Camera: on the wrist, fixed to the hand. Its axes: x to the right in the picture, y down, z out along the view.
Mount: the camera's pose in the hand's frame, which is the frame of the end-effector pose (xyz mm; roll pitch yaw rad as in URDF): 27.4 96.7 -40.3 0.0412 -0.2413 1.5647
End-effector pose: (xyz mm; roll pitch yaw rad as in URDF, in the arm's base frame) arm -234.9 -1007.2 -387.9 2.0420 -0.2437 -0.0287
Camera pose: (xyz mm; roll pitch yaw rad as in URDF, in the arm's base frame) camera -233.7 -1015.2 -279.9 -2.7444 -0.8268 -1.8637
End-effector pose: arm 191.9 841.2 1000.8 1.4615 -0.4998 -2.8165
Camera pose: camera 226.9 799.6 1094.4 -1.7701 -1.0610 0.5982
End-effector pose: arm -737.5 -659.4 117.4 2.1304 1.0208 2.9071
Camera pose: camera -833.1 -618.9 148.1 2.0243 -0.3669 2.0295
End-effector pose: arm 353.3 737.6 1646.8 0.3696 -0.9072 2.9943
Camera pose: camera 319.2 636.8 1666.8 -0.9602 -0.3661 -1.2174
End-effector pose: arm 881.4 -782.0 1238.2 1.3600 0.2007 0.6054
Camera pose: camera 883.7 -707.9 1317.1 1.7552 -1.3620 0.4577
